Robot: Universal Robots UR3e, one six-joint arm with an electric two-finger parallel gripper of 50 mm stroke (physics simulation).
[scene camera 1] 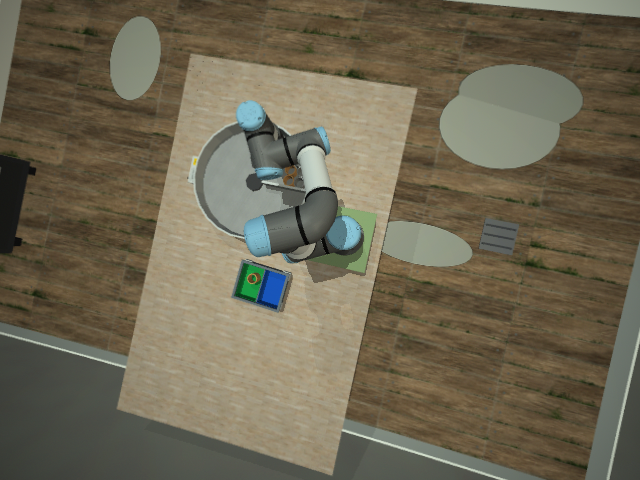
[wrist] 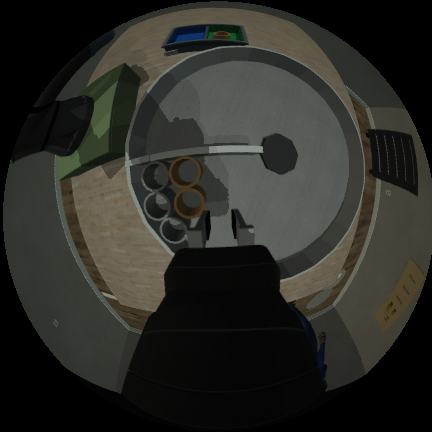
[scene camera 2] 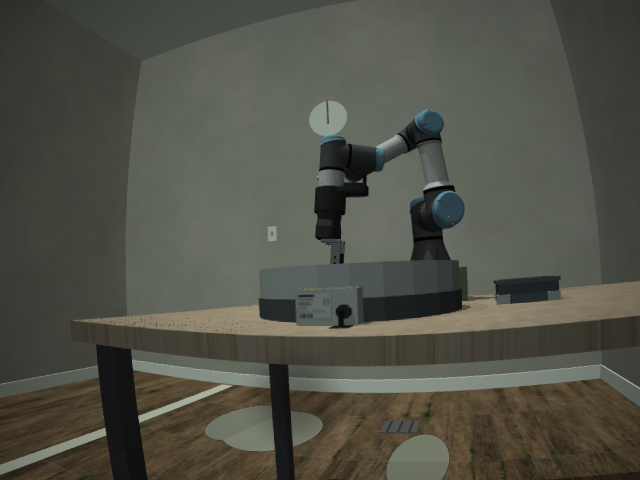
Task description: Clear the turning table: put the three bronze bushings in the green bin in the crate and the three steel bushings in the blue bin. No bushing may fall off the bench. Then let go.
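Where they show: gripper, fingertip midpoint: (wrist: 220, 218); arm's base, link origin: (wrist: 74, 125).
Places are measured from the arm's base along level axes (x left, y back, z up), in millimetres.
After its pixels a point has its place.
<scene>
The grey turning table (scene camera 1: 227, 201) @(y -455, x 35, z -36 mm) (scene camera 2: 372, 279) @(y -570, x 26, z -20 mm) (wrist: 240, 100) @(y -316, x 10, z -36 mm) holds two bronze bushings and three steel ones, upright and close together by its wall. In the wrist view one bronze bushing (wrist: 173, 176) @(y -239, x -119, z -5 mm) is near the bar and the other bronze bushing (wrist: 177, 206) @(y -247, x -157, z -3 mm) is below it. The steel bushings (wrist: 144, 179) @(y -200, x -123, z -2 mm) (wrist: 146, 209) @(y -205, x -162, z 1 mm) (wrist: 163, 234) @(y -228, x -196, z 1 mm) line the wall on the left. A third bronze bushing (scene camera 1: 248, 279) @(y -277, x 279, z -47 mm) (wrist: 215, 35) @(y -252, x 256, z -48 mm) is in the green bin (scene camera 1: 245, 290) @(y -283, x 333, z -83 mm) (wrist: 236, 33). The blue bin (scene camera 1: 272, 289) @(y -185, x 289, z -83 mm) (wrist: 189, 37) @(y -179, x 300, z -83 mm) holds no bushing. My gripper (scene camera 2: 337, 253) (wrist: 220, 218) @(y -301, x -162, z 13 mm) is open and empty, beside the lower bronze bushing; its tips are hidden behind the wall in scene camera 2.
A thin bar (wrist: 235, 149) @(y -309, x -82, z 9 mm) runs from the dark hub (scene camera 1: 253, 181) @(y -384, x -68, z -28 mm) (wrist: 280, 154) @(y -382, x -70, z -28 mm) to the wall, close beside the bushings. The crate (scene camera 1: 237, 279) @(y -313, x 292, z -38 mm) (scene camera 2: 527, 290) @(y -315, x 287, z -64 mm) stands beside the turning table. A green block (scene camera 1: 370, 227) @(y 70, x -60, z 0 mm) (wrist: 117, 120) @(y -119, x -21, z -28 mm) is at the arm's base. A control box (scene camera 2: 329, 305) @(y -632, x -23, z -57 mm) adjoins the turning table.
</scene>
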